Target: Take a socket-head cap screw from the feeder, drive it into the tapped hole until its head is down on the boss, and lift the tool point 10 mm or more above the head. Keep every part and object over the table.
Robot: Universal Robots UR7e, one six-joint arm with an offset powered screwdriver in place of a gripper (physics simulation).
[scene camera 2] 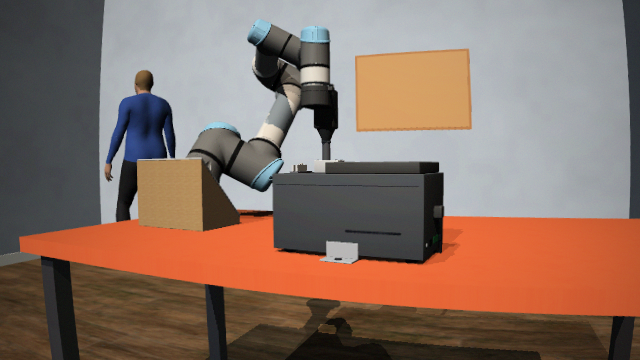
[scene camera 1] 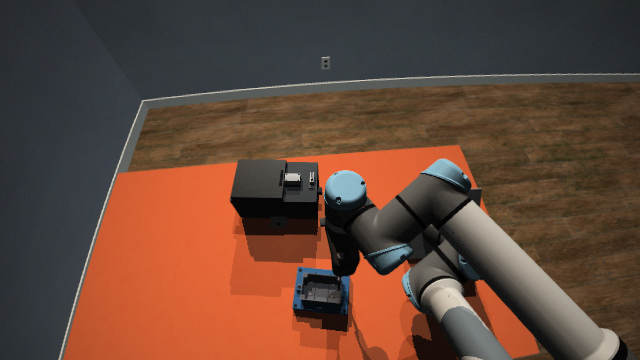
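The screwdriver [scene camera 1: 342, 267] [scene camera 2: 326, 150] points downward at the wrist's offset. In scene camera 1 its nose is at the upper right corner of the open grey housing [scene camera 1: 321, 290], which sits in a blue fixture [scene camera 1: 330, 311]. In scene camera 2 its lower end is hidden behind the screw feeder. The dark feeder [scene camera 1: 257, 180] [scene camera 2: 350, 215] stands apart from the housing, with a light pick-up block [scene camera 1: 292, 178] [scene camera 2: 320, 166] on top. The tapped hole, the boss and any screw at the tip are too small or hidden to make out, so whether the tool holds a screw cannot be told.
The orange table [scene camera 1: 175, 250] [scene camera 2: 525, 260] bears everything. A wedge-shaped block [scene camera 2: 170, 195] stands left of the feeder in scene camera 2, and a small metal bracket [scene camera 2: 342, 251] is at the feeder's foot. The arm's links cross the table's right part in scene camera 1. A person [scene camera 2: 145, 125] stands behind.
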